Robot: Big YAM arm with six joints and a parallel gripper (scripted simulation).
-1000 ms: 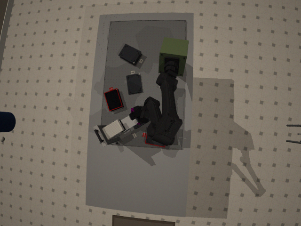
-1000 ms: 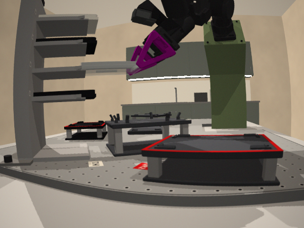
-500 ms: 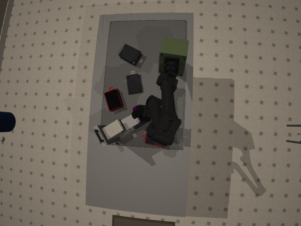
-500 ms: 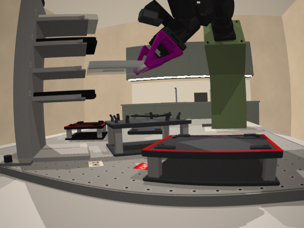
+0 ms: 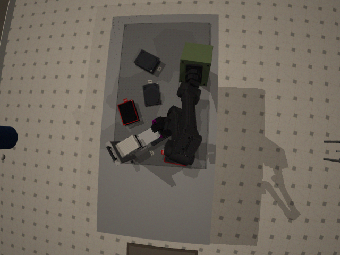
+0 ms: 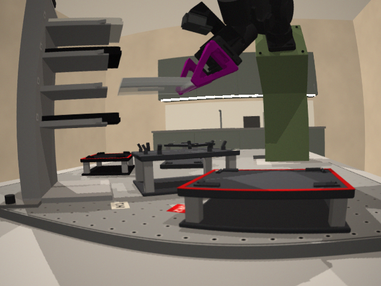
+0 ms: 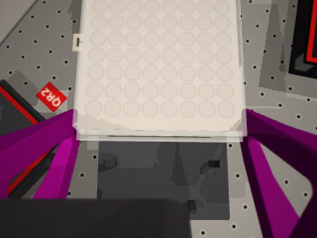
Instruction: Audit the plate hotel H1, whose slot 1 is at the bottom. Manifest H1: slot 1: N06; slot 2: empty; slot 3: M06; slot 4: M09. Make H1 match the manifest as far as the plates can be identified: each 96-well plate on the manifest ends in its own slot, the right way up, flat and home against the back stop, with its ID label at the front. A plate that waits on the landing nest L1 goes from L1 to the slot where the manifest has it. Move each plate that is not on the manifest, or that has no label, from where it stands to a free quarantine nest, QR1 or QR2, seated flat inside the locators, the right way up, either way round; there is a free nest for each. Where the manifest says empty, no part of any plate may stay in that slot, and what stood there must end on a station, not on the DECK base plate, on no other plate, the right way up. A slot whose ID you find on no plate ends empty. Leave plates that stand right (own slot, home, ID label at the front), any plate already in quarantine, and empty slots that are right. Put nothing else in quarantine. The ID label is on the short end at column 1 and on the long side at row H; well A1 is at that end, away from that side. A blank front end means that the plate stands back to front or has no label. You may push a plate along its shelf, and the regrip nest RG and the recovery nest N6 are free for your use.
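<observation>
My gripper is now 50 mm short of the clear 96-well plate and 40 mm to the right of it. The rest, counted from my hand: white well plate: 150 mm ahead, 120 mm to the left, 100 mm above; regrip nest RG: 120 mm below, 10 mm to the left, 10 mm ahead; A1 mark: 110 mm below, 80 mm behind.
</observation>
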